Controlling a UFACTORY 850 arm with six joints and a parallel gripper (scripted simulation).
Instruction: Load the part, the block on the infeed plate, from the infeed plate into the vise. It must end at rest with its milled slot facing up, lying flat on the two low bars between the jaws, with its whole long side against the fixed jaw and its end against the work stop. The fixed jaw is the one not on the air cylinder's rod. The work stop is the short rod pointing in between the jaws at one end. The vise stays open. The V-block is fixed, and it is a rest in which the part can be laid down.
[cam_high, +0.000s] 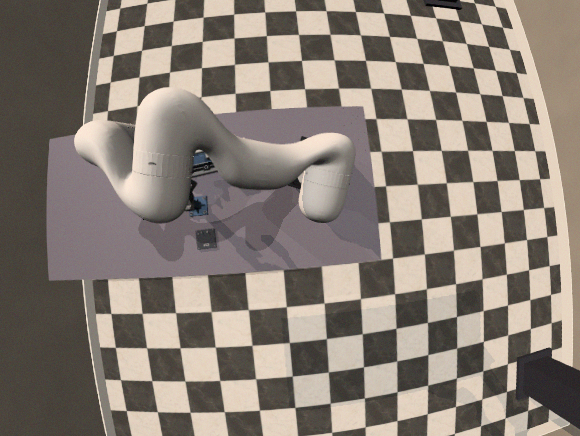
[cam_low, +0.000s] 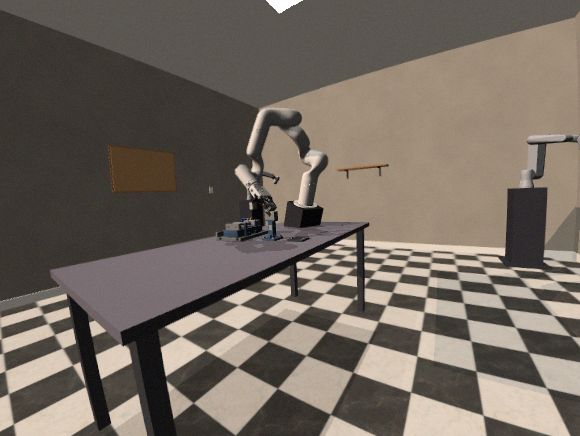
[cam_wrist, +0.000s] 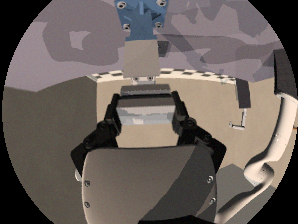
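My hand is 1 cm above the part. Round my hand: vise 1 cm behind, 23 cm to the right, 15 cm below; air cylinder rod 3 cm behind, 23 cm to the right, 12 cm below.
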